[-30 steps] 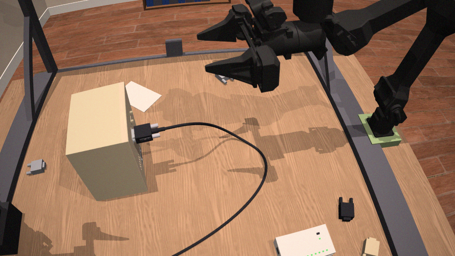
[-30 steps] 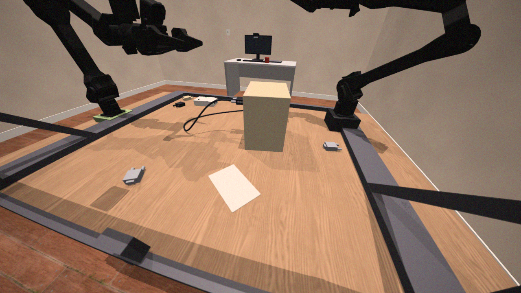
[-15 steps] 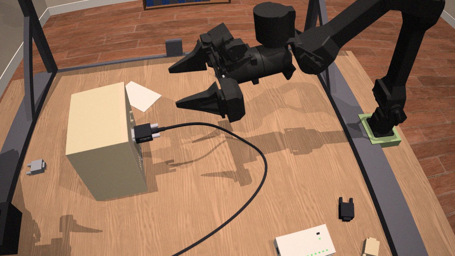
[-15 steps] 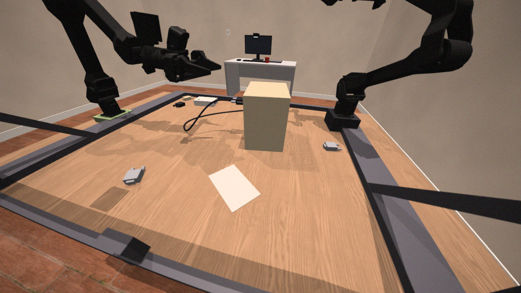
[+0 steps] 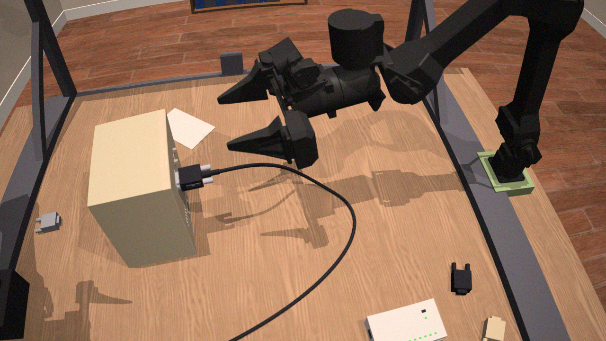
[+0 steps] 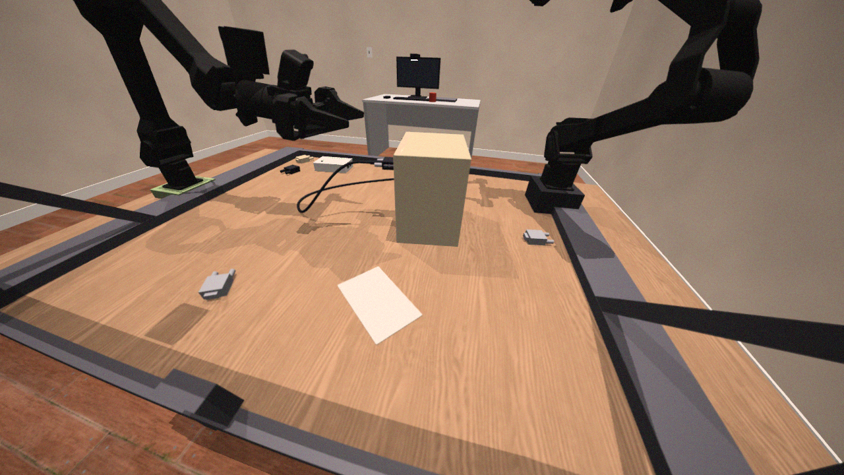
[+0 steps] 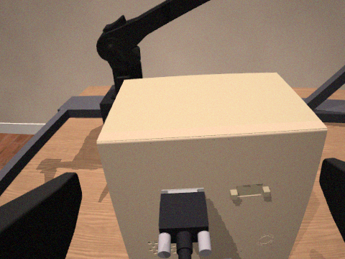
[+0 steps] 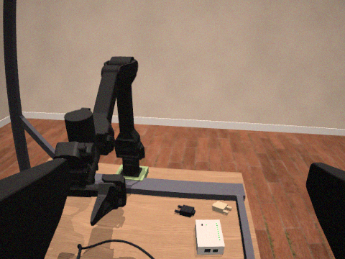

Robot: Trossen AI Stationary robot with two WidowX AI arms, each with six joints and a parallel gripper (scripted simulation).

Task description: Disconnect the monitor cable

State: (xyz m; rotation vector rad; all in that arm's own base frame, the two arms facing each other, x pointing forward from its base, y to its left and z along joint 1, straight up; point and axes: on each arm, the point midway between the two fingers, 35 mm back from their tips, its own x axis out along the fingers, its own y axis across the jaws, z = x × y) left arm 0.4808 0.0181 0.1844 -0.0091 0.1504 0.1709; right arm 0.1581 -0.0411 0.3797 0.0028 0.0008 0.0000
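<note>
Now: left hand 1 cm short of the black monitor plug, 9 cm to the left of it and 9 cm above it. Also, from my left hand: white device: 29 cm ahead, 13 cm to the left, 19 cm below; white sheet: 24 cm behind, 10 cm to the right, 21 cm below; beige box: 2 cm behind, 17 cm to the right, 12 cm below.
</note>
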